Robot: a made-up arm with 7 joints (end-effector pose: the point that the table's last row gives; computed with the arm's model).
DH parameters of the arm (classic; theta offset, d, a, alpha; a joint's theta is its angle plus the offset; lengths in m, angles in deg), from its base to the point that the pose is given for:
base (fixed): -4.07 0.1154 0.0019 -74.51
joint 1: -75.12 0.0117 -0.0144 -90
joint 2: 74 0.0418 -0.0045 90
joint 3: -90 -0.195 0.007 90
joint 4: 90 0.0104 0.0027 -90
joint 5: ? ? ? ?
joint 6: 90 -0.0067 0.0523 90
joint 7: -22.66 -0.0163 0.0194 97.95
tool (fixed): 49.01 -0.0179 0 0
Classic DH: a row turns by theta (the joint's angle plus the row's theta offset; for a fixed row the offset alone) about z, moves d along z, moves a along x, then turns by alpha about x.
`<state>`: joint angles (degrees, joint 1 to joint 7).
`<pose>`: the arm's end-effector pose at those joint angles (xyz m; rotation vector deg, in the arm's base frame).
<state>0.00 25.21 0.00 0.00 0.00 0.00 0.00</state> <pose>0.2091 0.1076 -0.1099 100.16 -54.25 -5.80</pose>
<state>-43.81 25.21 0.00 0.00 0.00 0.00 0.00</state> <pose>0.3224 0.0440 0.0899 94.56 -93.77 26.47</pose>
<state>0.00 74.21 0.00 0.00 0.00 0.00 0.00</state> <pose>0.2397 0.1938 0.0099 136.22 -67.71 -40.94</pose>
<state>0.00 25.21 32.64 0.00 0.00 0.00 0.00</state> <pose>0.1817 0.2106 -0.0529 120.28 -37.58 22.24</pose>
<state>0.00 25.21 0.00 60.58 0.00 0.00 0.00</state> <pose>0.0669 0.1929 -0.2606 95.94 7.83 -36.99</pose>
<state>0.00 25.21 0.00 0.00 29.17 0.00 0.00</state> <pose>0.2084 0.1025 -0.1127 122.17 -62.75 -25.67</pose>
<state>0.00 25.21 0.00 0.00 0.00 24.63 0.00</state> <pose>0.1899 0.1207 -0.1338 100.98 -29.14 -19.28</pose>
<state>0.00 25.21 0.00 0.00 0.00 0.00 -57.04</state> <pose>0.2028 0.0851 -0.1192 54.47 -72.82 -49.07</pose>
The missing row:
joint 5: 0 0.1447 0.0252 90
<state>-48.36 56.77 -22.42 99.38 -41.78 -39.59 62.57</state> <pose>0.2203 0.3426 0.0099 150.58 23.62 89.36</pose>
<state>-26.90 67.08 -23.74 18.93 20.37 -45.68 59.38</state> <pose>0.2733 0.1385 0.0133 125.47 -121.43 35.86</pose>
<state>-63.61 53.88 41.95 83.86 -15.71 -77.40 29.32</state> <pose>0.2538 0.3100 0.1107 91.78 -39.08 140.38</pose>
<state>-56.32 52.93 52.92 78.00 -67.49 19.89 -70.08</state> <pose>0.2860 0.2974 0.0286 1.75 -82.15 63.83</pose>
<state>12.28 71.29 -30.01 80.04 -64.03 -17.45 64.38</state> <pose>0.0096 0.4014 -0.0116 -153.89 -53.02 -20.89</pose>
